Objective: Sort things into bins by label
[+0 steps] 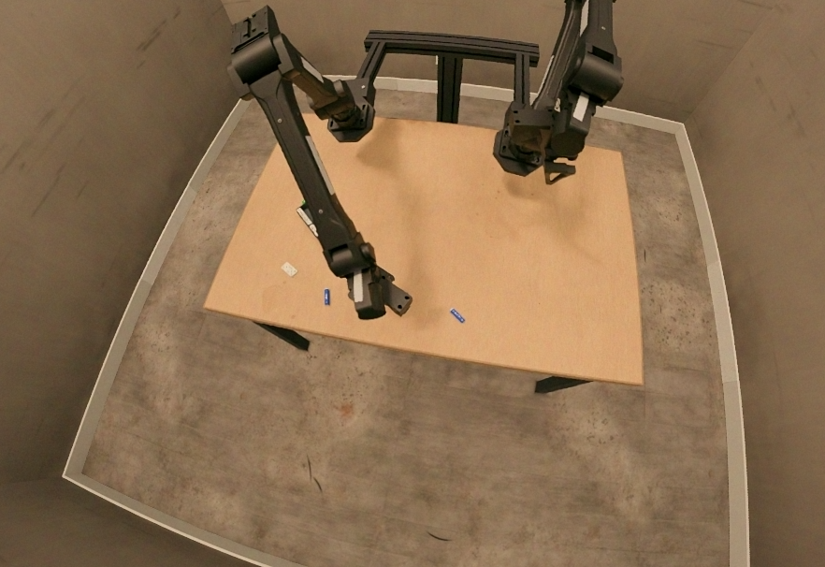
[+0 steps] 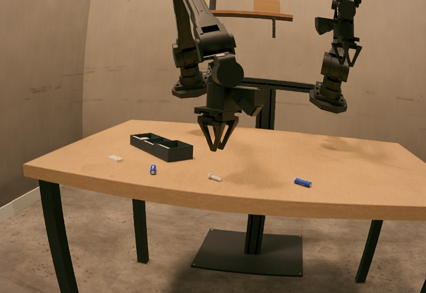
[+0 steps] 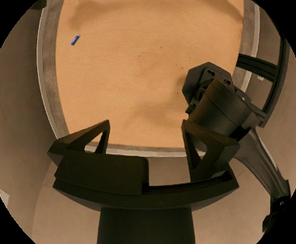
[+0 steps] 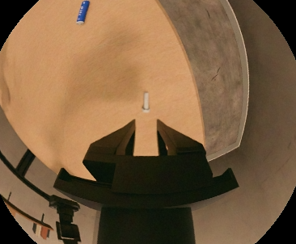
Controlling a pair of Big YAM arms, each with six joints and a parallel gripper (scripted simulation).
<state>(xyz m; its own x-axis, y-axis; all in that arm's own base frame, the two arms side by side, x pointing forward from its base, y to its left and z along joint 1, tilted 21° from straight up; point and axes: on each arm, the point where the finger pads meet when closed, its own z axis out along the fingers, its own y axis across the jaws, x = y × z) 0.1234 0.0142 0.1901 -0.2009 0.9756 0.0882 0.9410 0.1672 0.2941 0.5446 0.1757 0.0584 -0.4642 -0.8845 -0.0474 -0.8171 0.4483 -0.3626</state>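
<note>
The white bolt lies 70 mm below my right hand and 10 mm to the right of it. Round my right hand: eraser (310 mm to the right, 250 mm behind, 70 mm below); then black bin tray (240 mm to the right, 200 mm behind, 60 mm below); then flat white block (310 mm to the right, 80 mm below, 40 mm behind).
</note>
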